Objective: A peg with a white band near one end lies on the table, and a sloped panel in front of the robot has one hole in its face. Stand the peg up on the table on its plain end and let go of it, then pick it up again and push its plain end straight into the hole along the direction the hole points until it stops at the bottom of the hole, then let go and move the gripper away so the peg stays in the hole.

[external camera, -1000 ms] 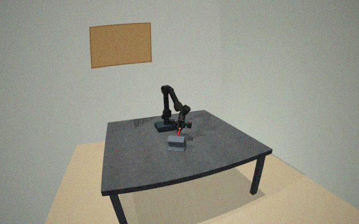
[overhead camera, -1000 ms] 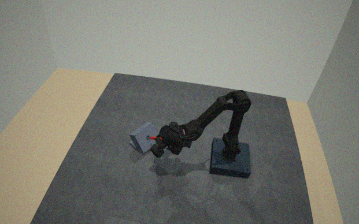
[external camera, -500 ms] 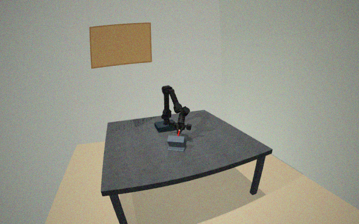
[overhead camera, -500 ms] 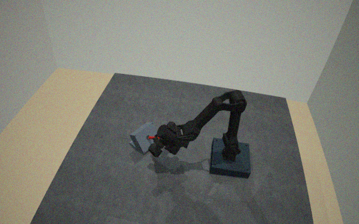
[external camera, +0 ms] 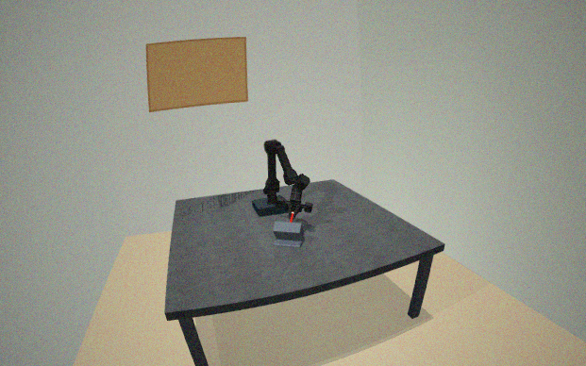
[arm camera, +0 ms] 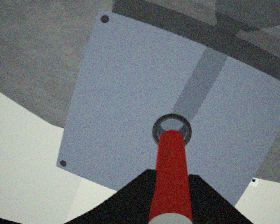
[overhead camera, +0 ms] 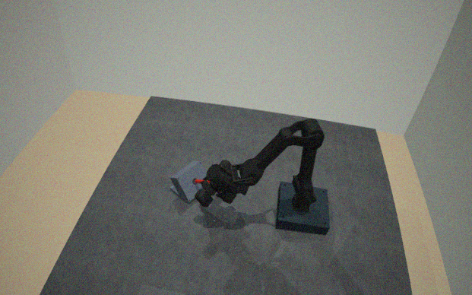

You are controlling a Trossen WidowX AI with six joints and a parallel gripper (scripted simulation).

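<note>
Right now my gripper tip is 5 cm short of the sloped panel, 3 cm to the left of it and 5 cm above it. The rest, counted from my gripper tip: red peg 1 cm behind, 1 cm to the left, 1 cm above.
</note>
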